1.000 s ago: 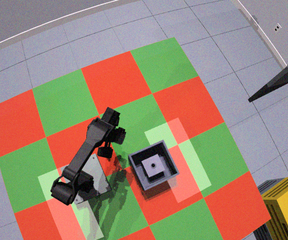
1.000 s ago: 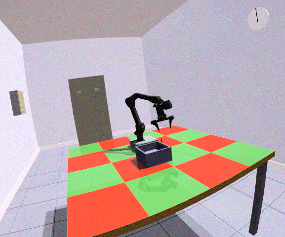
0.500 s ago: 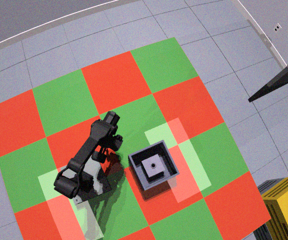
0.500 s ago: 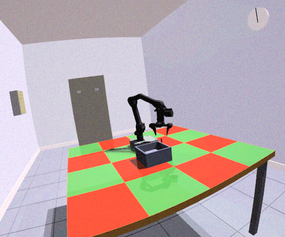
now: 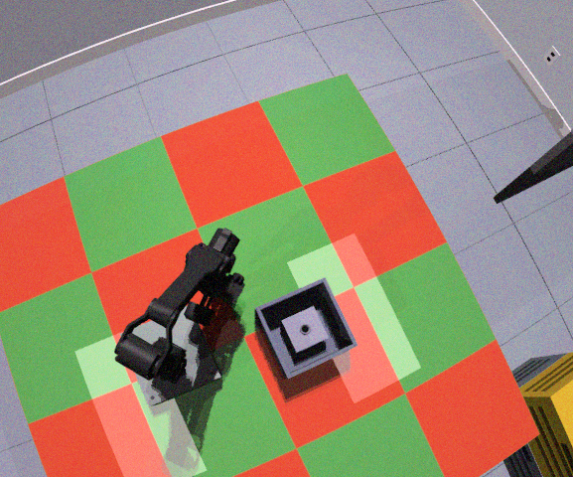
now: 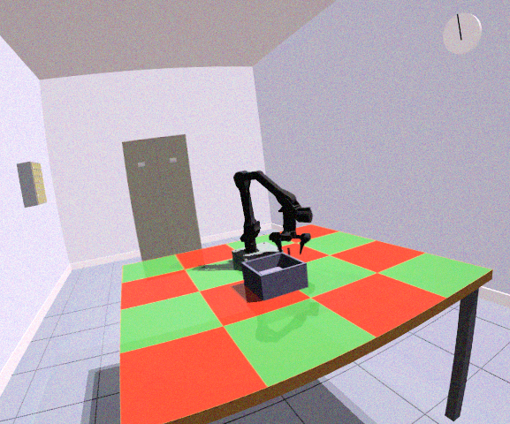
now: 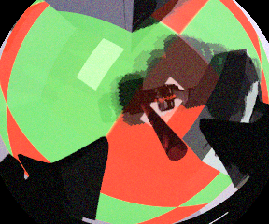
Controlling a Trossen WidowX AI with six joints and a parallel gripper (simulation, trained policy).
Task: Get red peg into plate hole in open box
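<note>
My gripper tip is now 10 mm to the left of the red peg and 10 mm above it. Also, from my gripper tip: light plate 200 mm ahead, 150 mm to the right; then grey box 200 mm ahead, 150 mm to the right, 20 mm below.
</note>
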